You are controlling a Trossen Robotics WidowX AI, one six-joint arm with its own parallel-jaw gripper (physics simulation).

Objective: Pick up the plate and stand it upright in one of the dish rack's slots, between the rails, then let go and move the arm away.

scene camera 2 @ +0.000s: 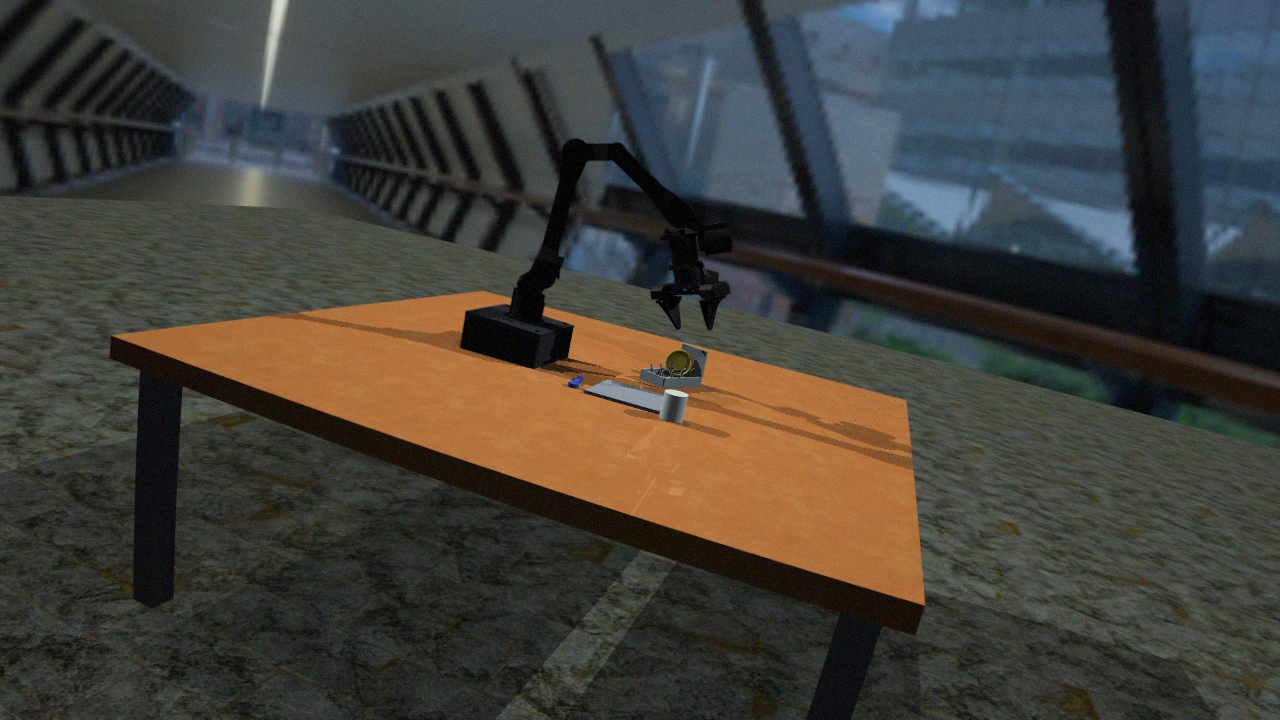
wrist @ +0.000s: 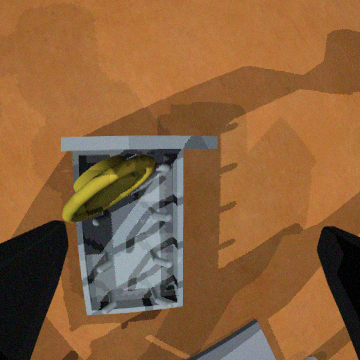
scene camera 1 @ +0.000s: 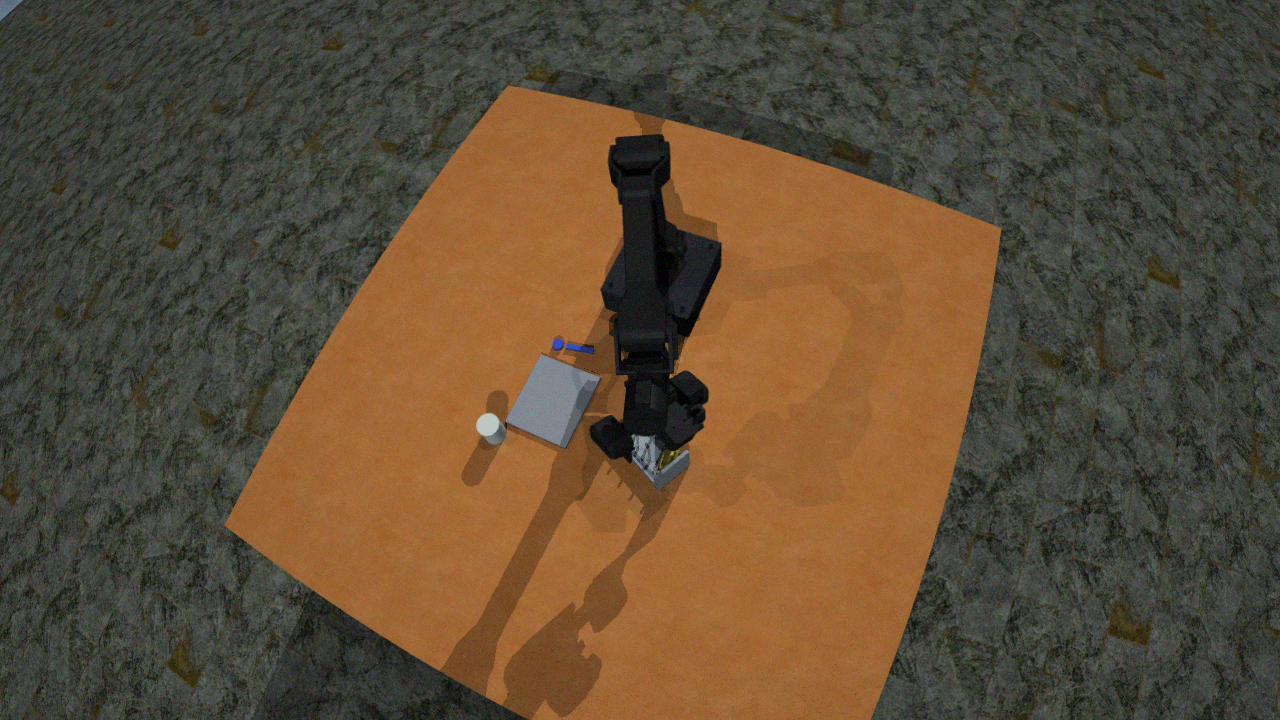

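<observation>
The yellow plate [scene camera 1: 669,459] [scene camera 2: 678,361] [wrist: 112,192] is tilted up on its edge in the grey dish rack [scene camera 1: 673,469] [scene camera 2: 675,382] [wrist: 140,143], at the end with the tall end board. In the wrist view it sits askew across the rack, and its lower-left part reaches over the side wall. Short pegs line both sides of the rack. Whether the plate is between the rails of one slot cannot be told. My gripper [scene camera 1: 648,447] [scene camera 2: 692,327] [wrist: 197,239] is open and empty, well above the rack. In the wrist view the left finger is near the plate's lower-left end.
A flat grey slab [scene camera 1: 552,400] [scene camera 2: 626,394] [wrist: 240,345] lies beside the rack. A white cylinder [scene camera 1: 489,428] [scene camera 2: 674,406] stands at the slab's far side from the rack. A small blue spoon-like object [scene camera 1: 580,347] [scene camera 2: 574,382] lies near the slab, towards the arm's base.
</observation>
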